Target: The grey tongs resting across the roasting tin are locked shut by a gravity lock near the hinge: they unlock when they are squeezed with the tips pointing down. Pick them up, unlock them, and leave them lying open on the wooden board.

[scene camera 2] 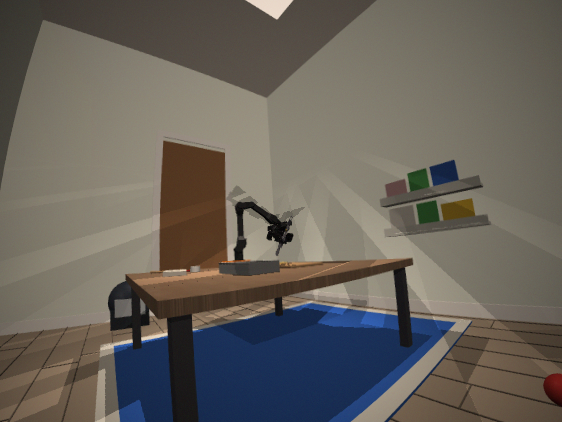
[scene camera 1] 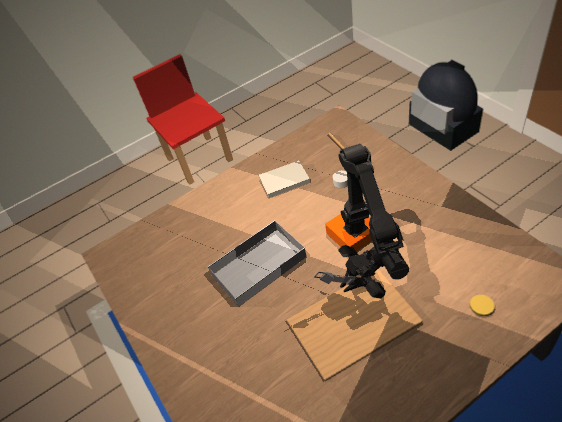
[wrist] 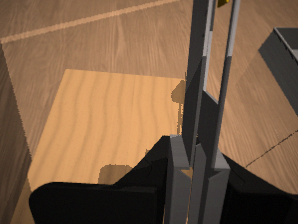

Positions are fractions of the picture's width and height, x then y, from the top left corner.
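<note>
I see my gripper (scene camera 1: 0.61, 0.69), which the wrist view has as well (wrist: 0.60, 0.64). There is a pale flat block (scene camera 1: 0.52, 0.42), though in the wrist view the block is out of frame. A wooden board (scene camera 1: 0.61, 0.78) (wrist: 0.34, 0.56) is here too, along with a grey roasting tin (scene camera 1: 0.44, 0.64) (scene camera 2: 0.44, 0.63).
</note>
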